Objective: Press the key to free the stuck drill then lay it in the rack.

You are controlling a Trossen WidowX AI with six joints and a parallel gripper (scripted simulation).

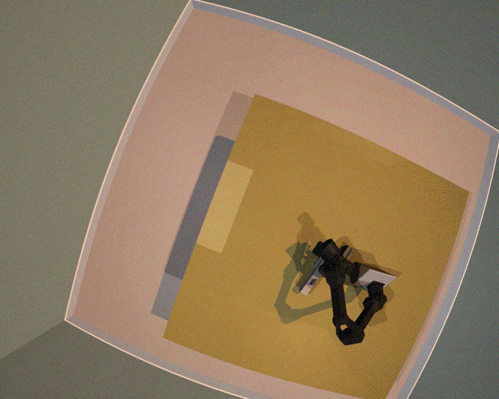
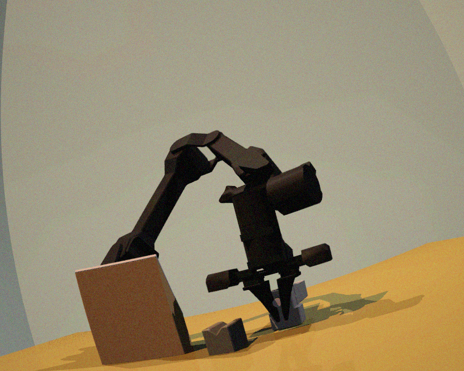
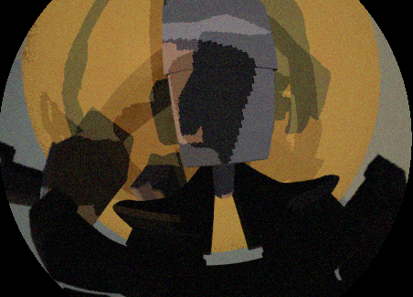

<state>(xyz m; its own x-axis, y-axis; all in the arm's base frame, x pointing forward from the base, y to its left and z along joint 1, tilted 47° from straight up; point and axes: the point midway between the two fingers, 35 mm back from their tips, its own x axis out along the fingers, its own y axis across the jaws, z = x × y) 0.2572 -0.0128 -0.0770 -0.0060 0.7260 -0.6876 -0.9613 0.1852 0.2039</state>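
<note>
My gripper tip is now 2 cm short of the drill, 5 cm to the right of it and 3 cm below it. Round my gripper tip: rack 9 cm behind, 3 cm to the right; key 4 cm ahead, 13 cm to the left, 3 cm above; grey fixture block 3 cm ahead, 11 cm to the left, 2 cm above.
</note>
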